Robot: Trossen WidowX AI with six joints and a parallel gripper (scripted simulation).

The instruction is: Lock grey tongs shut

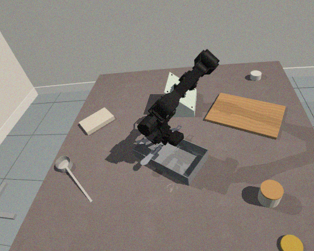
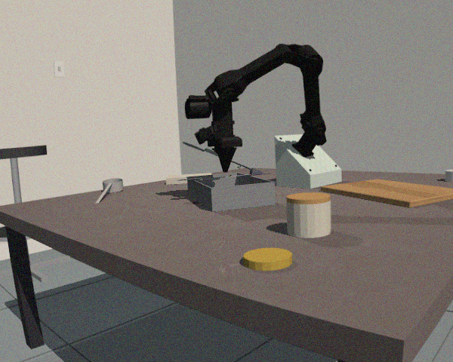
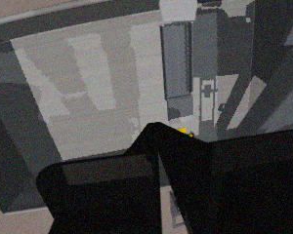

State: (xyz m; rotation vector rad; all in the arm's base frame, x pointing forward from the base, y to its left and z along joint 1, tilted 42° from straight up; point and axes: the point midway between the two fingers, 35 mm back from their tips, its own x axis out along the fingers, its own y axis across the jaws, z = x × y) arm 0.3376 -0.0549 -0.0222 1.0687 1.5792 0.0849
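The roasting tin is 5 cm below my gripper tip, 2 cm to the left of it and 1 cm ahead of it. Also, from my gripper tip: cork-lidded jar: 41 cm to the left, 23 cm ahead, 4 cm below; wooden board: 40 cm to the left, 25 cm behind, 7 cm below; beige block: 43 cm to the right, 26 cm behind, 6 cm below.
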